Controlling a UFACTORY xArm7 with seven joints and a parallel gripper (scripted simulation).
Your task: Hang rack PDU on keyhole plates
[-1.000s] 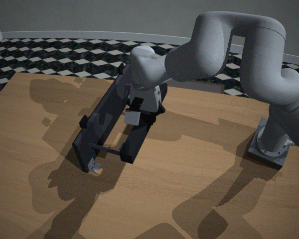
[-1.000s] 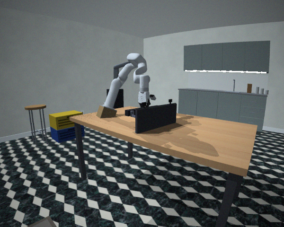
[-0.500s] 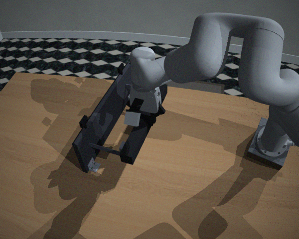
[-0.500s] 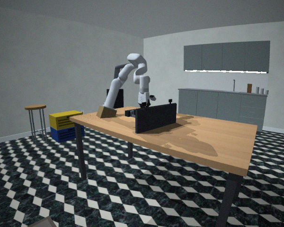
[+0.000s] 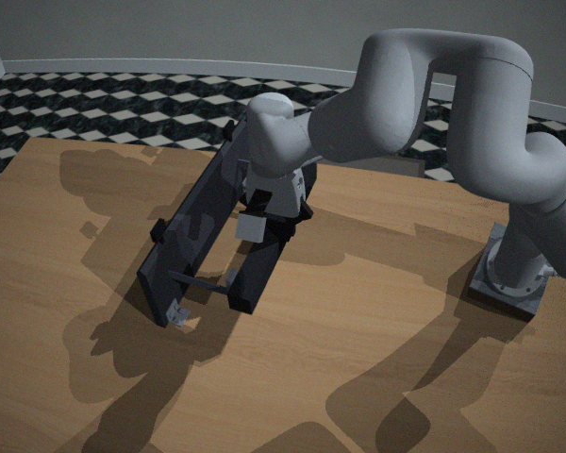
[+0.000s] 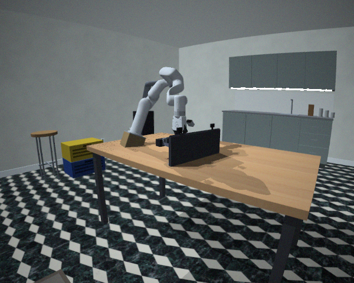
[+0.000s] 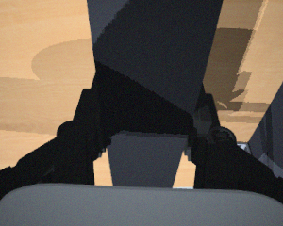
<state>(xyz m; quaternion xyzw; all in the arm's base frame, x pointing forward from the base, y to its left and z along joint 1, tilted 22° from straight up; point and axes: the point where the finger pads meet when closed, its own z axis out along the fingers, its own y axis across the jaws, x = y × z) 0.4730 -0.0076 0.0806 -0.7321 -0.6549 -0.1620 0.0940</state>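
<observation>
Right now the rack PDU is 2 cm ahead of my hand and 1 cm below it. Also, from my hand: dark panel: 16 cm ahead, 1 cm to the right, 3 cm below.
</observation>
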